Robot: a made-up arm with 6 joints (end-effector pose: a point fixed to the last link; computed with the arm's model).
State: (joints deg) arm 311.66 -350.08 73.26 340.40 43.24 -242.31
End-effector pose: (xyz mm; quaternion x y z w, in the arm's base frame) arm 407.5 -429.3 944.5 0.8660 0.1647 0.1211 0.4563
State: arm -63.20 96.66 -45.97 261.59 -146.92 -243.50
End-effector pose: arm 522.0 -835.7 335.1 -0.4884 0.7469 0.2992 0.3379
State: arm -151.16 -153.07 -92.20 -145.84 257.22 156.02
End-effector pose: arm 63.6 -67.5 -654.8 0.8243 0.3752 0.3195 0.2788
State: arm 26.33 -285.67 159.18 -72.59 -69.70 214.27
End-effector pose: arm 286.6 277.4 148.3 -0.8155 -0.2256 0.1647 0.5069
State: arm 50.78 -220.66 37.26 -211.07 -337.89 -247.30
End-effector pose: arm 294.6 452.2 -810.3 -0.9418 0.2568 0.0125 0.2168
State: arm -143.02 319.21 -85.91 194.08 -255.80 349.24
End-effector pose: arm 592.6 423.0 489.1 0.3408 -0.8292 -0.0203 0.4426
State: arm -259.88 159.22 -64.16 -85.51 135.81 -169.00
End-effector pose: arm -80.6 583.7 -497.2 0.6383 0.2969 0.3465 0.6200
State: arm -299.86 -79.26 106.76 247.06 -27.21 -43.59
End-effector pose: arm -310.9 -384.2 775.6 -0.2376 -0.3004 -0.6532 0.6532
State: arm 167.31 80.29 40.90 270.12 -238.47 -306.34
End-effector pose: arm -988.4 261.1 167.9 -0.5048 0.3325 -0.0979 0.7906
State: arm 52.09 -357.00 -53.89 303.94 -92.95 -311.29
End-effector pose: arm -273.2 -163.0 1164.8 -0.1438 -0.8437 -0.0685 0.5126
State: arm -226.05 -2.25 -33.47 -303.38 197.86 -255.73
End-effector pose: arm 141.6 -171.0 1199.8 -0.6320 0.7323 0.2234 0.1203
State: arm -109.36 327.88 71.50 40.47 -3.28 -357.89
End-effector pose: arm 62.9 68.6 1224.6 0.3111 0.0597 -0.5272 0.7885
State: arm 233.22 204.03 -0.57 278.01 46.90 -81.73
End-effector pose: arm 272.6 407.7 -863.0 0.3570 -0.8159 -0.4543 0.0221
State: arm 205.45 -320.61 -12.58 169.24 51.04 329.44
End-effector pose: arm -526.5 -309.5 1227.0 -0.0461 0.2121 -0.1163 0.9692
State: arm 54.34 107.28 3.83 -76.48 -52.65 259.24
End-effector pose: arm 567.9 980.7 -140.7 -0.5066 -0.5157 -0.3505 0.5955
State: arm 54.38 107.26 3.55 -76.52 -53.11 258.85
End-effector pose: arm 567.0 981.6 -138.0 -0.5002 -0.5189 -0.3525 0.5969
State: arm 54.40 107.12 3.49 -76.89 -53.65 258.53
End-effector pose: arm 566.4 982.4 -134.8 -0.4940 -0.5242 -0.3529 0.5972
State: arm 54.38 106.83 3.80 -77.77 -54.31 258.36
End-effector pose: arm 565.9 982.6 -132.0 -0.4886 -0.5325 -0.3504 0.5958
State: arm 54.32 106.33 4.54 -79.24 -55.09 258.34
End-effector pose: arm 565.9 982.4 -128.9 -0.4841 -0.5441 -0.3447 0.5923
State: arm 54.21 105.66 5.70 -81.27 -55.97 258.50
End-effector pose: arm 566.3 981.3 -126.2 -0.4810 -0.5586 -0.3353 0.5867
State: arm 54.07 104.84 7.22 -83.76 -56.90 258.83
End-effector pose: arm 566.8 979.5 -123.6 -0.4792 -0.5751 -0.3225 0.5793
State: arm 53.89 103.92 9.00 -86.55 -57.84 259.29
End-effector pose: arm 567.8 976.7 -121.2 -0.4786 -0.5925 -0.3072 0.5705
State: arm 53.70 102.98 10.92 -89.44 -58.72 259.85
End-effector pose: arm 568.6 973.0 -119.6 -0.4794 -0.6095 -0.2900 0.5609
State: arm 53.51 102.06 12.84 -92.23 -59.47 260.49
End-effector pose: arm 569.6 969.0 -118.1 -0.4814 -0.6248 -0.2724 0.5511
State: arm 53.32 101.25 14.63 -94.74 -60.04 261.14
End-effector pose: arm 570.5 964.5 -117.5 -0.4846 -0.6375 -0.2558 0.5417
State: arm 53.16 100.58 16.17 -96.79 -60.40 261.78
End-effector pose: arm 571.3 960.4 -117.3 -0.4885 -0.6468 -0.2414 0.5335
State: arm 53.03 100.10 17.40 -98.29 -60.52 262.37
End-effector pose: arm 572.0 956.8 -118.1 -0.4934 -0.6526 -0.2303 0.5270
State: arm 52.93 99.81 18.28 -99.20 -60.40 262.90
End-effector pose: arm 572.7 954.0 -119.5 -0.4989 -0.6547 -0.2227 0.5223
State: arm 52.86 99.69 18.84 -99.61 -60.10 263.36
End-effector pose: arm 573.3 952.1 -121.6 -0.5048 -0.6540 -0.2185 0.5193
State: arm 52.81 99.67 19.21 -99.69 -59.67 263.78
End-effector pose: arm 574.0 950.7 -124.0 -0.5110 -0.6514 -0.2163 0.5173
